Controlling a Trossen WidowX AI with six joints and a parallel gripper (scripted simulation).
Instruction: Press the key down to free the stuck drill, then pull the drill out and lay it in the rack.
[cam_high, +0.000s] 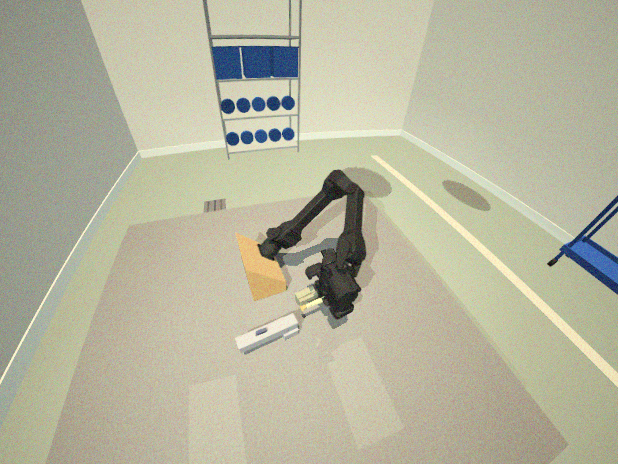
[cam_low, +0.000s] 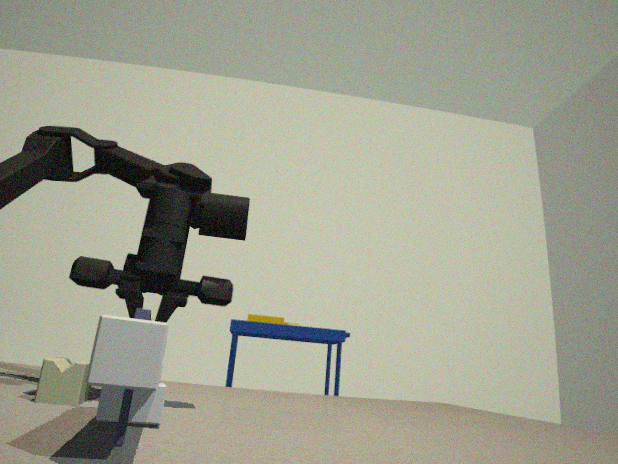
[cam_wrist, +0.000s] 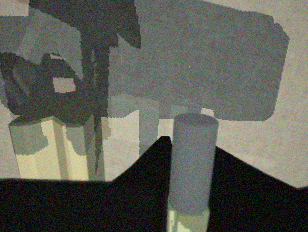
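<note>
My gripper tip is 7 cm past the rack block, 4 cm to the left of it and 4 cm above it. Also, from my gripper tip: housing (20 cm to the right, 2 cm ahead, 1 cm below); drill (22 cm to the right, 3 cm ahead).
</note>
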